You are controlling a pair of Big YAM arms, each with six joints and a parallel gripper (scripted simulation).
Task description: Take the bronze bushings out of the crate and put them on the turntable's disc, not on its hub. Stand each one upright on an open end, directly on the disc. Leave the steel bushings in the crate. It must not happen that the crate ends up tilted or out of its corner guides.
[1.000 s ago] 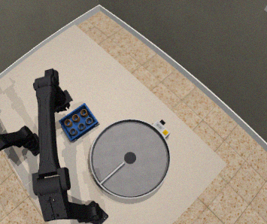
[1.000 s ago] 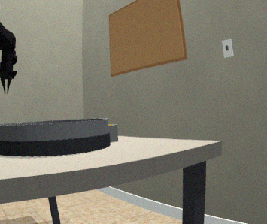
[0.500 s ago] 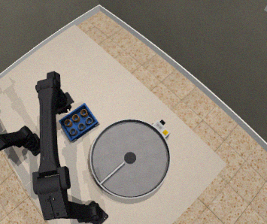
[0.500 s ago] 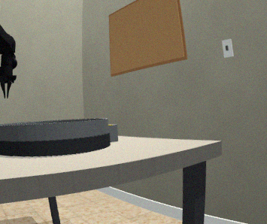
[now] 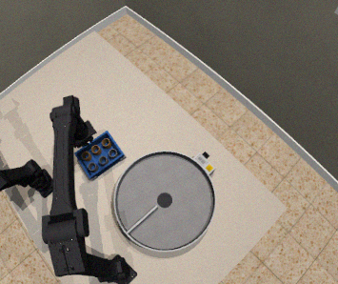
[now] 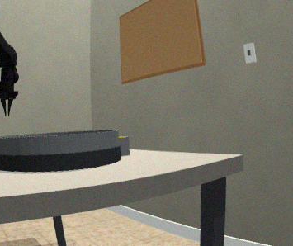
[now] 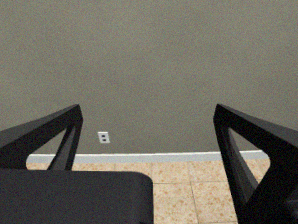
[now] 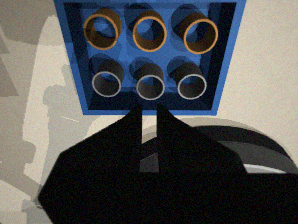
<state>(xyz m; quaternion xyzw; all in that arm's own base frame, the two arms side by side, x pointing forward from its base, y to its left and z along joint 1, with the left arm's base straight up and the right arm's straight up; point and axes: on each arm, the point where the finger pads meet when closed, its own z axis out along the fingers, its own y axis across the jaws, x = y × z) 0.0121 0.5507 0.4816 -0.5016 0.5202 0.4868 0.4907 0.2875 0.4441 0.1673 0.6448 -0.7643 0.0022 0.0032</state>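
Observation:
Right now the blue crate is 1 cm to the right of my right hand and 14 cm below it. The rest, counted from my right hand: turntable disc: 6 cm ahead, 37 cm to the right, 11 cm below.

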